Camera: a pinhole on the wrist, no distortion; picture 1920 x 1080 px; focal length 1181.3 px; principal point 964.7 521.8 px. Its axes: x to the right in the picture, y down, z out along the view. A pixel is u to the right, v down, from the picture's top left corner.
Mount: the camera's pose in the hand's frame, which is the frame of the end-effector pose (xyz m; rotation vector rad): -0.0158 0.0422 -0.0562 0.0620 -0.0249 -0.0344
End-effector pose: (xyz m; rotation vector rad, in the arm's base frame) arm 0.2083 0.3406 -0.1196 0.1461 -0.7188 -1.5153
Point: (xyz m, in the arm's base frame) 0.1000 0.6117 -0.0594
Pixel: 72.5 204.3
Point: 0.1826 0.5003 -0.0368
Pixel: 360.3 529.2
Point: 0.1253 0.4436 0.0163
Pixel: 871.8 426.4
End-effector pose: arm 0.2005 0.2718 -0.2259 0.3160 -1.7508 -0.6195
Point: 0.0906 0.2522 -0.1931
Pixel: 1647.1 213.7
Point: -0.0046 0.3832 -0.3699
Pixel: 605.0 376.3
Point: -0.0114 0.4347 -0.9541
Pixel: outside the picture
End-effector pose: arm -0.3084 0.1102 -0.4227 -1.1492 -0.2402 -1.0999
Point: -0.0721 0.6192 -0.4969
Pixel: 504.2 996.9
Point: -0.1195 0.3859 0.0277
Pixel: 1530.2 251.0
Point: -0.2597 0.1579 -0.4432
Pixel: 978.1 689.7
